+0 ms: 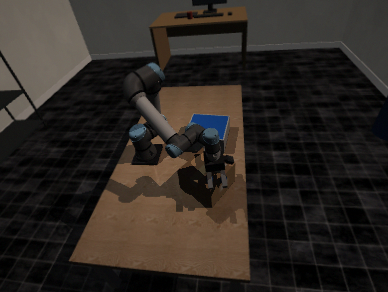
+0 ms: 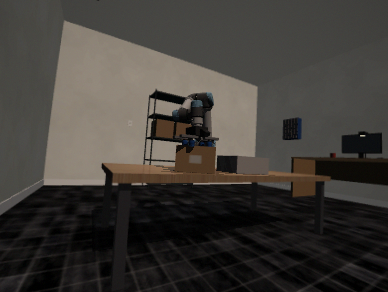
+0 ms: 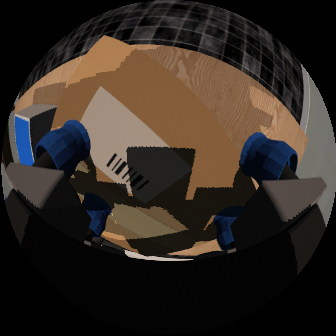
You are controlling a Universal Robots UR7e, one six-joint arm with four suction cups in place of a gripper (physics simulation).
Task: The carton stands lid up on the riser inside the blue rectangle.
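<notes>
The brown carton (image 1: 216, 196) (image 2: 196, 163) (image 3: 162, 103) stands on the wooden table (image 1: 156, 238) (image 2: 140, 172), just in front of the riser. Its top face carries a pale label with a barcode (image 3: 115, 135). My suction gripper (image 1: 216, 180) (image 2: 198, 142) (image 3: 162, 185) sits straight down on the carton's top, with its blue cups touching it. The riser (image 1: 226, 133) (image 2: 247, 164) (image 3: 34, 111) is a low grey block. Its top is the blue rectangle (image 1: 209, 124) (image 3: 23, 137), and nothing stands on it.
The arm's base (image 1: 145, 153) is bolted at the table's left edge, beside the carton. A black shelf rack (image 2: 147, 131) with boxes stands by the far wall. A desk (image 1: 200, 21) (image 2: 345, 166) with a monitor stands beyond the table.
</notes>
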